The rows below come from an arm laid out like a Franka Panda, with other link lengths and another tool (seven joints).
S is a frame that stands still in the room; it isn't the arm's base.
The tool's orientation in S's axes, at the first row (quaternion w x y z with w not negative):
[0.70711 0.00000 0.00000 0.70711]
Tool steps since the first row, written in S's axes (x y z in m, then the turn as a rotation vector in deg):
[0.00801 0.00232 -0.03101 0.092 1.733 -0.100]
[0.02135 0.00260 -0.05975 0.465 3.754 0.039]
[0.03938 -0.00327 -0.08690 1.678 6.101 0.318]
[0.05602 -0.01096 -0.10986 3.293 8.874 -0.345]
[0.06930 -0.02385 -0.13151 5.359 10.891 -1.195]
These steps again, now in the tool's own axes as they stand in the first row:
[0.00232 -0.00801 -0.03101 1.733 -0.092 -0.100]
[0.00260 -0.02135 -0.05975 3.754 -0.465 0.039]
[-0.00327 -0.03938 -0.08690 6.101 -1.678 0.318]
[-0.01096 -0.05602 -0.10986 8.874 -3.293 -0.345]
[-0.02385 -0.06930 -0.13151 10.891 -5.359 -1.195]

